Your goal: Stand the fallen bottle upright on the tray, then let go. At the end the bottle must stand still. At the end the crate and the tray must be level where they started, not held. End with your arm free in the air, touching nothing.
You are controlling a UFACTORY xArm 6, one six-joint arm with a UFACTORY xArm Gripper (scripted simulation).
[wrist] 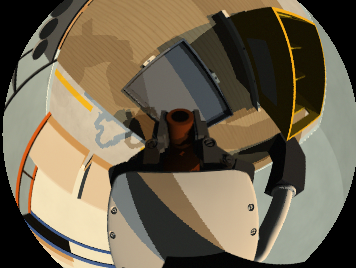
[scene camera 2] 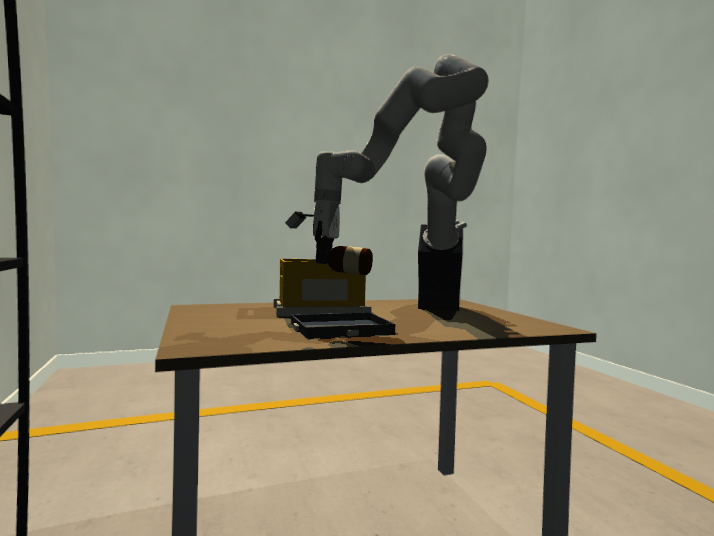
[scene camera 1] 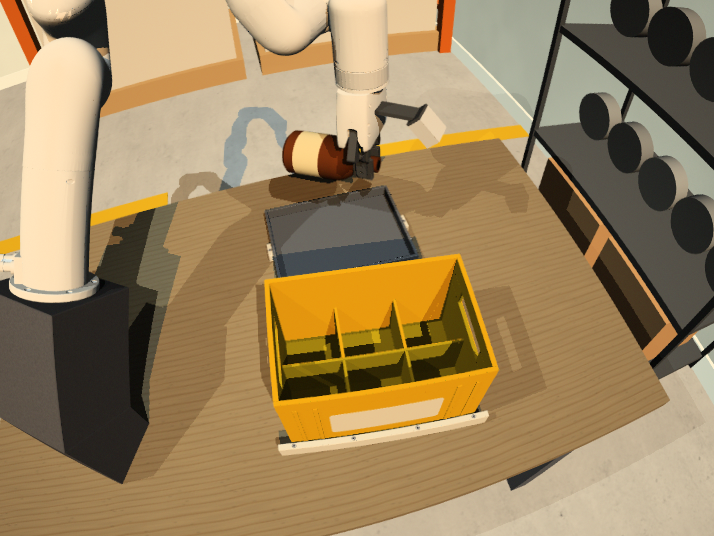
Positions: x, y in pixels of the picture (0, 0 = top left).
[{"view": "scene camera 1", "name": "my gripper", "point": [367, 171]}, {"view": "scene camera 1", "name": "tray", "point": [362, 228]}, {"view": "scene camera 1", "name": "bottle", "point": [314, 154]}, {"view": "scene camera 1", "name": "yellow crate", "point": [428, 292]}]
